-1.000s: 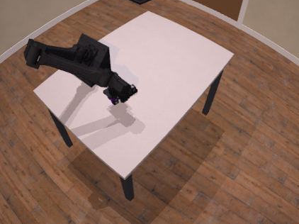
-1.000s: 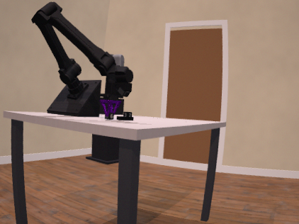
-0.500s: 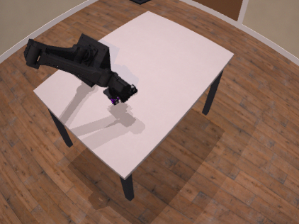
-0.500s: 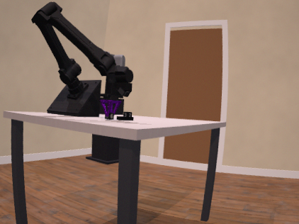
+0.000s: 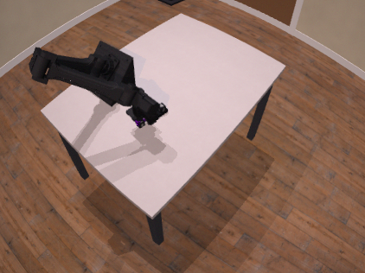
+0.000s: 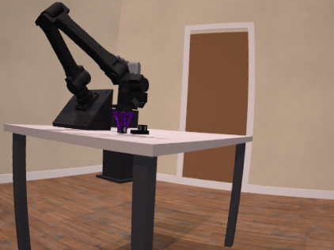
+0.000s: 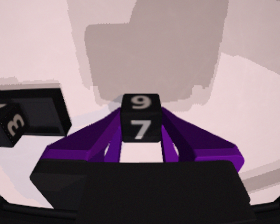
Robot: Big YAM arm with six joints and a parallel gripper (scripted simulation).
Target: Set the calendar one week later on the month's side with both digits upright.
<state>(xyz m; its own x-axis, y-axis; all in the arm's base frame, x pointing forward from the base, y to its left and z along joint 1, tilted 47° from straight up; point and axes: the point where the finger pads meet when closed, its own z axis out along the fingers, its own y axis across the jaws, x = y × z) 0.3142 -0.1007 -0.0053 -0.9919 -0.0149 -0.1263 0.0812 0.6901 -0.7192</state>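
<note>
My gripper is now right at the black date cube. The rest, counted from my hand: black tray (110 mm to the left, 10 mm below).
</note>
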